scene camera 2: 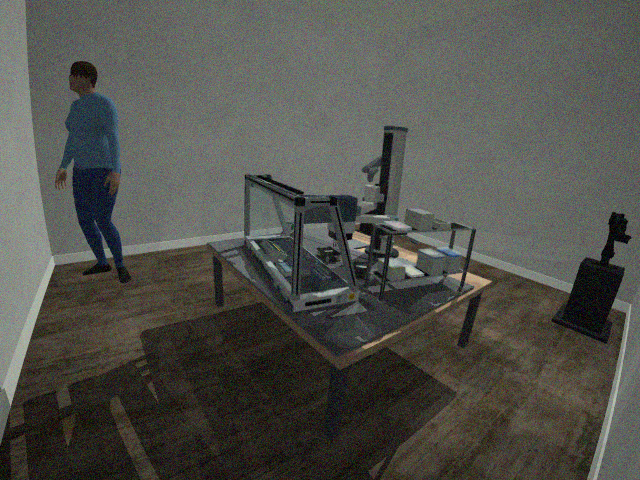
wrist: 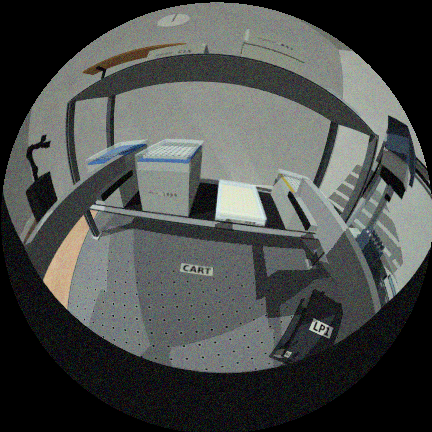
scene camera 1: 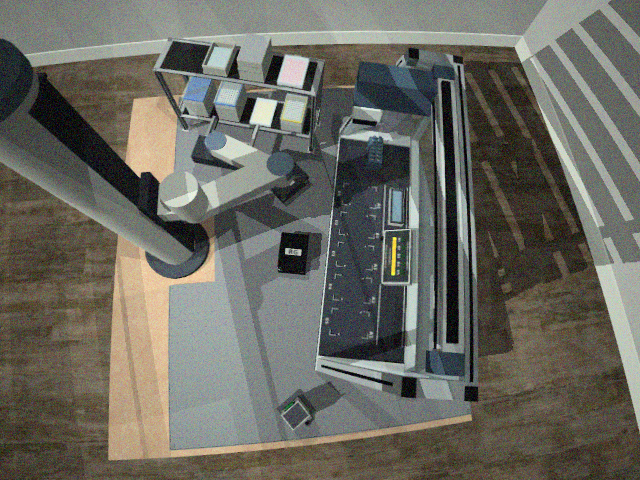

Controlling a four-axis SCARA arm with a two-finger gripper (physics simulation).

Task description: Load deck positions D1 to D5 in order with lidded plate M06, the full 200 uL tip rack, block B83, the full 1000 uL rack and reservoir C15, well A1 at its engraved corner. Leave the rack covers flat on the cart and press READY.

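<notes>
My gripper (wrist: 208,168) (scene camera 1: 235,127) is open and empty, its fingers pointing at the cart's lower shelf. Between them in the wrist view stand a tall blue-rimmed 1000 rack (wrist: 166,187) (scene camera 1: 229,100) and a pale yellow plate (wrist: 240,201) (scene camera 1: 263,112), its label unreadable. The left finger partly hides another blue-topped rack (wrist: 117,154) (scene camera 1: 197,95); the right partly hides a yellow-rimmed rack (wrist: 289,183) (scene camera 1: 293,112). On the top shelf are reservoir C15 (scene camera 1: 220,56) (wrist: 177,51), block B83 (scene camera 1: 254,57) (wrist: 275,49) and a pink plate (scene camera 1: 293,71). The deck (scene camera 1: 354,289) shows no labware on its marked positions.
The cart's top shelf edge (wrist: 210,67) spans above the fingers. A black LP1 stand (wrist: 320,320) (scene camera 1: 293,184) and black RG block (scene camera 1: 293,252) stand on the table. A framed enclosure (scene camera 1: 467,232) surrounds the deck. A small screen (scene camera 1: 296,414) and a person (scene camera 2: 93,129) also show.
</notes>
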